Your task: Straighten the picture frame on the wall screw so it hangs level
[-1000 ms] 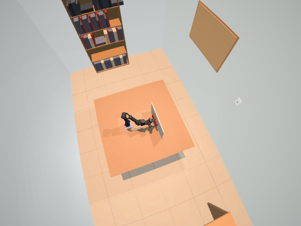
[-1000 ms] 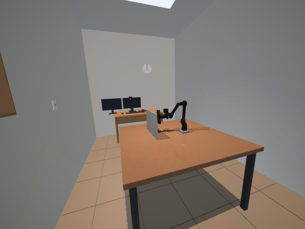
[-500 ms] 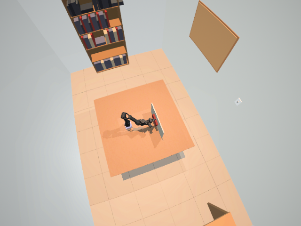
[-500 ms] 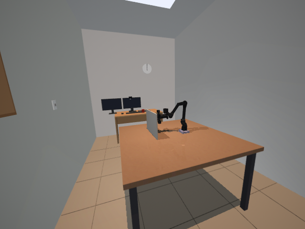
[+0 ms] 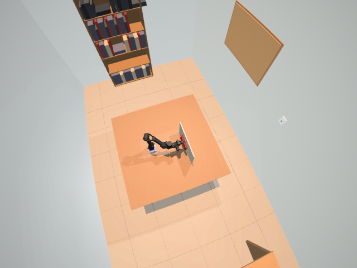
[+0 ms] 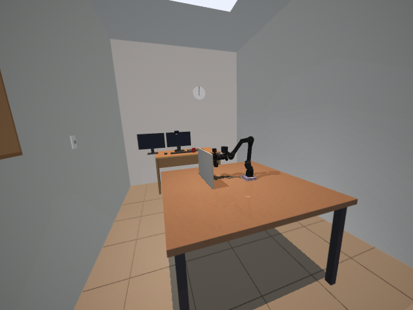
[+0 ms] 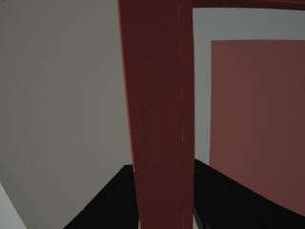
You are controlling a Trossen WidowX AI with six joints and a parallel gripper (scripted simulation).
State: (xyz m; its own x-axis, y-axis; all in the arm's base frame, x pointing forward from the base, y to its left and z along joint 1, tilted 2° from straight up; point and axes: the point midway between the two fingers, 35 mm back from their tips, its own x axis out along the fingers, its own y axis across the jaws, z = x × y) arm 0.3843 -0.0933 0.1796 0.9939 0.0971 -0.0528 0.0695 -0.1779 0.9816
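The red picture frame lies 10 mm to the left of my gripper tip and 50 mm below it. Round my gripper tip: grey wall panel: 20 mm ahead, 70 mm below.
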